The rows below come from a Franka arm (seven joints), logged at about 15 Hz.
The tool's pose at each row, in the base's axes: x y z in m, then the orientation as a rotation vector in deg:
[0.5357, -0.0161, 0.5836, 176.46, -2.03, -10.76]
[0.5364, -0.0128, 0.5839, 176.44, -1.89, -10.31]
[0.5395, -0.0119, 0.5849, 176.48, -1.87, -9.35]
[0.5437, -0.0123, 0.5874, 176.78, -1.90, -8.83]
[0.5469, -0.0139, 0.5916, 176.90, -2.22, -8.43]
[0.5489, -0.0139, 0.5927, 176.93, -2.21, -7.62]
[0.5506, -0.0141, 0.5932, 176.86, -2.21, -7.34]
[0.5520, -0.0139, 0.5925, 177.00, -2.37, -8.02]
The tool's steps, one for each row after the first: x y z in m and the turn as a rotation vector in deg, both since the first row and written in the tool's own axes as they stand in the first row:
[0.0006, -0.0033, -0.0006, -0.05, 0.29, -0.08]
[0.0035, -0.0042, -0.0020, -0.06, 0.92, -0.07]
[0.0074, -0.0037, -0.0049, 0.22, 1.26, -0.06]
[0.0101, -0.0020, -0.0094, 0.34, 1.51, 0.14]
[0.0119, -0.0019, -0.0107, 0.34, 2.04, 0.15]
[0.0136, -0.0017, -0.0114, 0.26, 2.22, 0.16]
[0.0150, -0.0020, -0.0109, 0.43, 1.78, 0.24]

